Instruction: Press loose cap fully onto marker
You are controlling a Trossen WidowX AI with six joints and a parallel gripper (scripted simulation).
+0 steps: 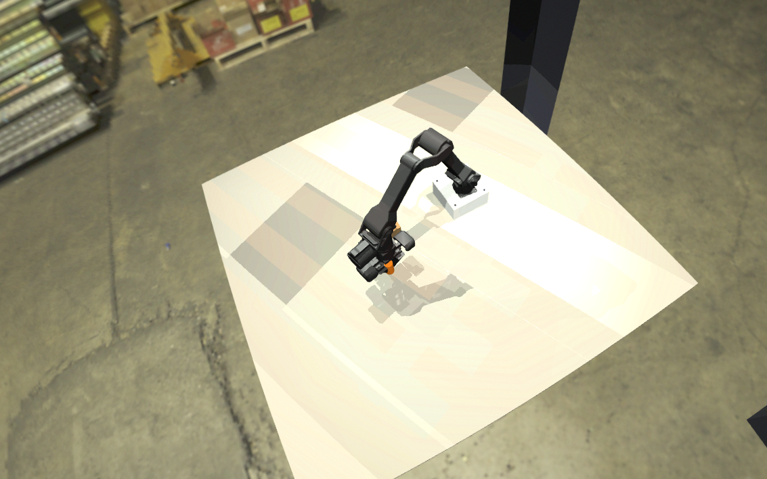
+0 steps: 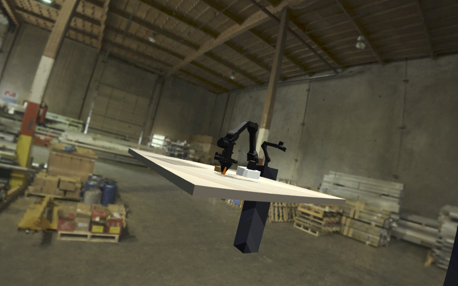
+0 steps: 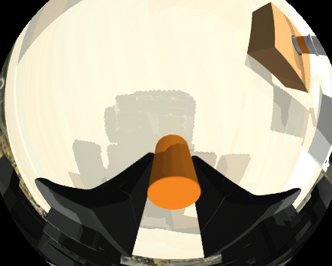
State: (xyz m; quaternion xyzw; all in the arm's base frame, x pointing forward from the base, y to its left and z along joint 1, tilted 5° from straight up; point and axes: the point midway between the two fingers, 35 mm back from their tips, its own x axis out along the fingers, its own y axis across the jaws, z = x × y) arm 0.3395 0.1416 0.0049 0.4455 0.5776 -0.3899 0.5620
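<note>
Right now my gripper tip is 6 cm past the holder block and 14 cm to the left of it. From my gripper tip the other things lie so: orange cap: 1 cm above.
</note>
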